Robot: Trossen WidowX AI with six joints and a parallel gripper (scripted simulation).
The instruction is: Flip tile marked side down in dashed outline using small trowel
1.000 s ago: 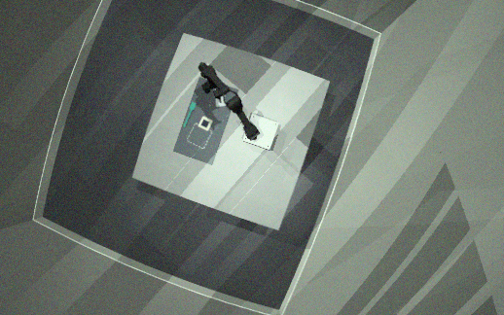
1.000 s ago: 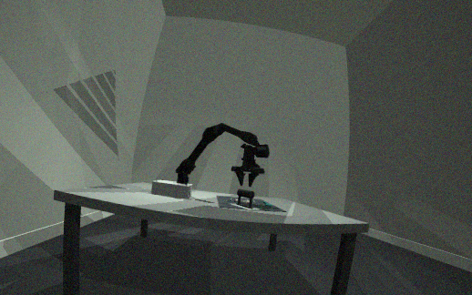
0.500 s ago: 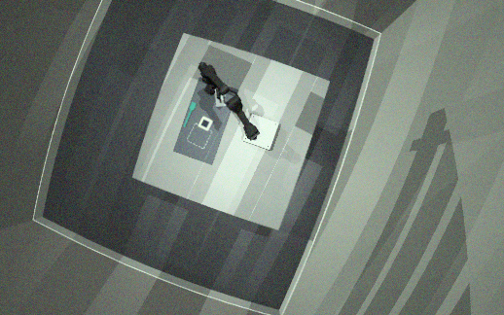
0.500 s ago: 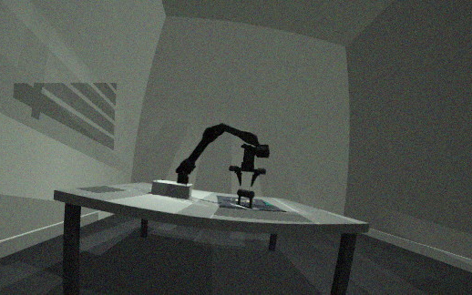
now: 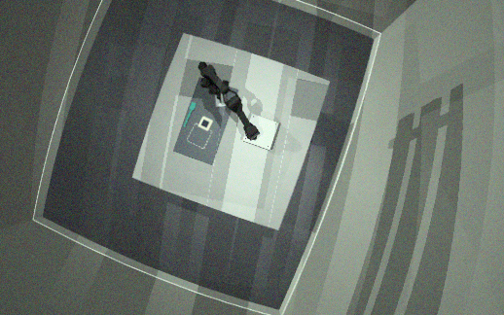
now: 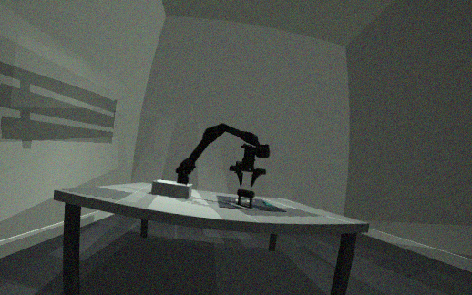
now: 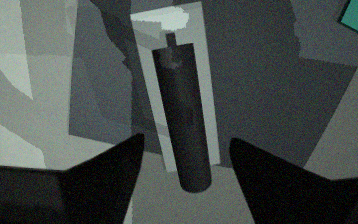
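Right now the trowel is 7 cm below my gripper tip, 2 cm to the left of it and 1 cm behind it. Round my gripper tip: tile 26 cm to the left, 10 cm below, 5 cm ahead; then teal elongated object 20 cm to the left, 20 cm ahead, 11 cm below.
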